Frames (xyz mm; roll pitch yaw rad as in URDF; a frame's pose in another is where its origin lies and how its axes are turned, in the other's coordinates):
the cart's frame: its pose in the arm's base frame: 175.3 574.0 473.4 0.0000 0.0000 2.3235
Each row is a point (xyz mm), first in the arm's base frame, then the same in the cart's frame.
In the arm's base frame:
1: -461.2 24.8 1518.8
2: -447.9 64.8 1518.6
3: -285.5 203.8 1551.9
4: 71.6 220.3 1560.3
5: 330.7 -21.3 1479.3
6: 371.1 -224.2 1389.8
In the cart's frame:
1: 34.3 840.0 1045.4
2: 54.4 802.9 1045.2
3: 44.8 589.4 1078.5
4: -187.3 317.5 1086.9
5: -540.7 293.5 1005.9
6: -716.4 402.8 916.4

